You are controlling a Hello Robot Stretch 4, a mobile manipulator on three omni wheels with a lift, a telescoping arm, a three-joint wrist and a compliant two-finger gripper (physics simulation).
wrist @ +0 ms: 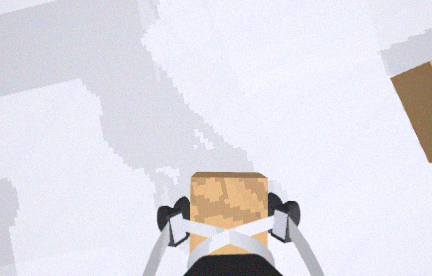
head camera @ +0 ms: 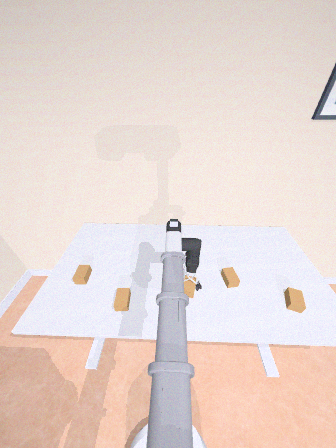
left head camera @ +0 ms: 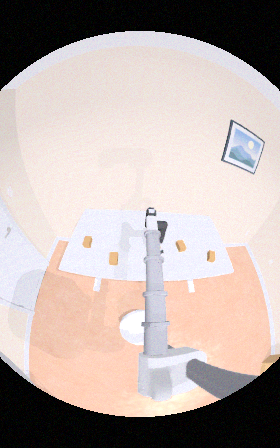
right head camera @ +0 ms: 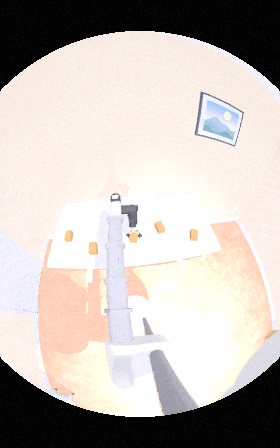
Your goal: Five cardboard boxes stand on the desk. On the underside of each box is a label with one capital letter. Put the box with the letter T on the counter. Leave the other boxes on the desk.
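Frame: origin at the robot's base, x ahead, y left, z up, level; millimetres.
Seen in the pictures: gripper, fingertip midpoint: [wrist: 227,210] [head camera: 189,287] [right head camera: 133,236]; robot's base, link origin: [left head camera: 138,326] [right head camera: 134,311].
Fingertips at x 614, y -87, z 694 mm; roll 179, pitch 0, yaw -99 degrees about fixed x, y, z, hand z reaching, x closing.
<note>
Pixels of each thing's top centre, then the offset from my fingertips to it. Level surfaces: height alone.
- middle cardboard box, top centre: [wrist: 228,236] [head camera: 189,283] [right head camera: 133,234] dx -8, dy +2, dz +49 mm
- white desk, surface height: dz -2 mm
- far left box, top centre: [head camera: 81,271] [left head camera: 86,239] [right head camera: 67,234] dx +44, dy +578, dz +48 mm
- inner right box, top centre: [head camera: 231,274] [right head camera: 159,225] [left head camera: 181,243] dx +54, dy -220, dz +48 mm
- outer right box, top centre: [head camera: 296,297] [right head camera: 194,232] [left head camera: 212,254] dx -61, dy -497, dz +48 mm
The middle cardboard box [head camera: 189,289] [right head camera: 133,239] [wrist: 229,192] stands on the white desk [head camera: 240,320] [right head camera: 175,250]. My gripper [right head camera: 133,234] [wrist: 227,210] is shut on this box, with one dark fingertip against each long side. The other boxes stand apart on the desk: far left box [head camera: 82,274] [left head camera: 87,242], near left box [head camera: 122,299] [left head camera: 113,258], inner right box [head camera: 230,277] [left head camera: 181,245] [wrist: 417,107] and outer right box [head camera: 295,300] [left head camera: 211,256]. All labels are hidden underneath. I cannot make out the counter for certain.
The telescoping arm [head camera: 172,320] [left head camera: 154,280] reaches over the desk and hides part of it. A wall stands behind the desk, with a framed picture [left head camera: 243,147] [right head camera: 219,120] at the right. A grey surface [right head camera: 260,367] shows at the lower right of the right head view.
</note>
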